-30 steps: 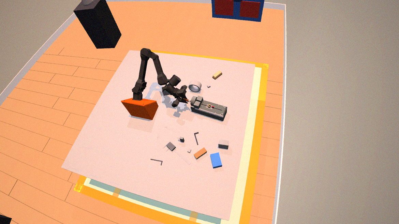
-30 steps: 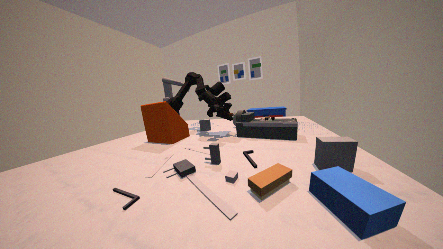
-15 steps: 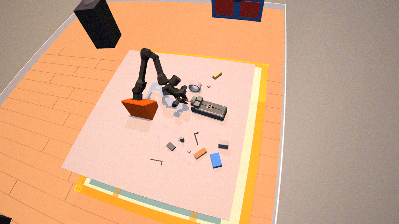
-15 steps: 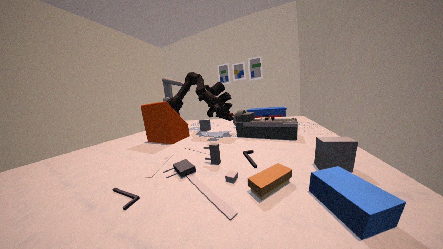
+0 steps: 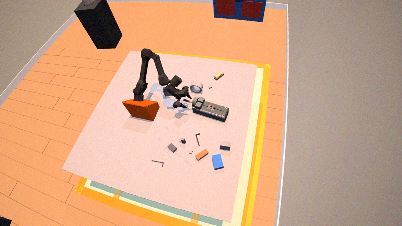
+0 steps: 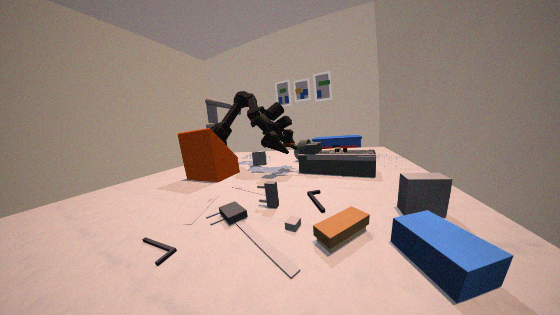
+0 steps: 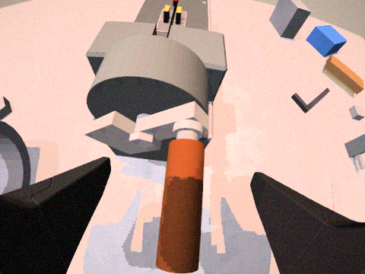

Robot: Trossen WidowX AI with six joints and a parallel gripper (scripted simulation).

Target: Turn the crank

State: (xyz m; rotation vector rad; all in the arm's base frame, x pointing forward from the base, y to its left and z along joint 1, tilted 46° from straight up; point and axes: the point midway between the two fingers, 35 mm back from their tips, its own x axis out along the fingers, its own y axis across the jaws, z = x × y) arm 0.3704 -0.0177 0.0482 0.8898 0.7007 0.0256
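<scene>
Right now my gripper tip is 20 mm below the crank handle, 20 mm past it and 10 mm to the right of it. Also, from my gripper tip: red pointer 190 mm ahead, 30 mm to the right; then blue block 410 mm to the right, 250 mm ahead, 60 mm below.
</scene>
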